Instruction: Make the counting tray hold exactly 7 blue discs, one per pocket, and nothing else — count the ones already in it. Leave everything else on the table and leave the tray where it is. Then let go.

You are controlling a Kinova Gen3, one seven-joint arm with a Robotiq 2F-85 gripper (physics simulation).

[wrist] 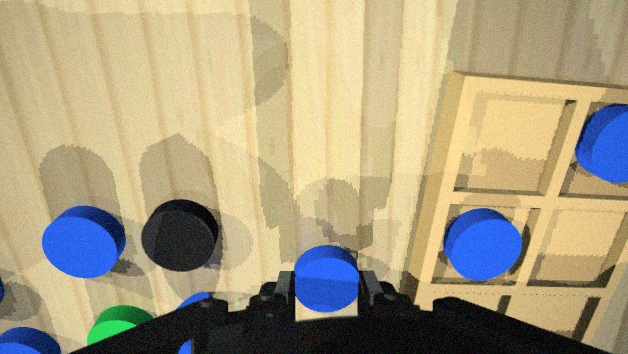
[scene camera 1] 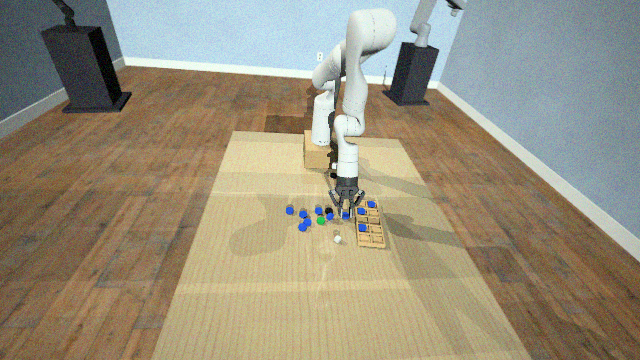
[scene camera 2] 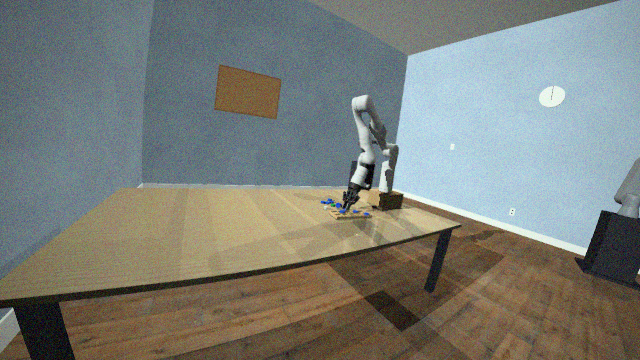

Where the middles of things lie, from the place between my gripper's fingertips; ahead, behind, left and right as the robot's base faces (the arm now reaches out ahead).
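There's a green disc (wrist: 116, 319) 9 cm to the right of my gripper, and as for the wooden counting tray (scene camera 1: 373, 236), my gripper is 4 cm short of it and 8 cm to the right of it.
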